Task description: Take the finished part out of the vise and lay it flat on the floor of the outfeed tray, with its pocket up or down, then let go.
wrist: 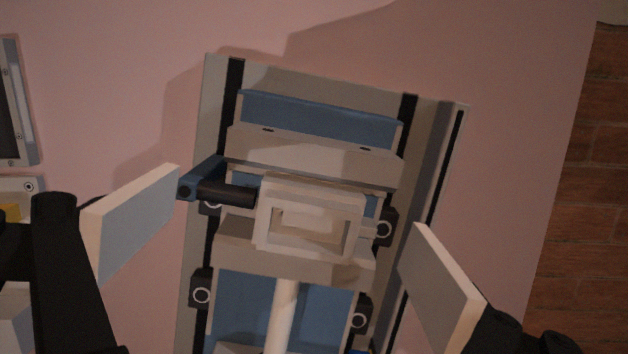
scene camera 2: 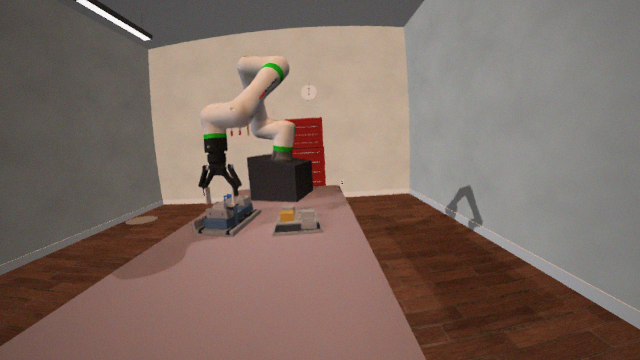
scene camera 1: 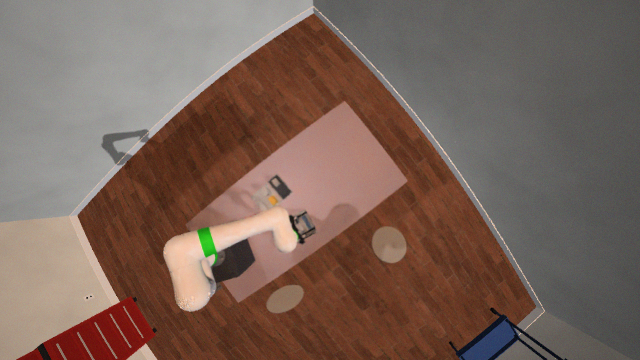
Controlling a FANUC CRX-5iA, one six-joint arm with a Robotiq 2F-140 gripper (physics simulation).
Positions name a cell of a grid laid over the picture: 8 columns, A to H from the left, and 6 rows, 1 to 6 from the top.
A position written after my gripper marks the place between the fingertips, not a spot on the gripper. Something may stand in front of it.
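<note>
My gripper (scene camera 2: C4) is visible; in the wrist view the same gripper (wrist: D4) appears.
</note>
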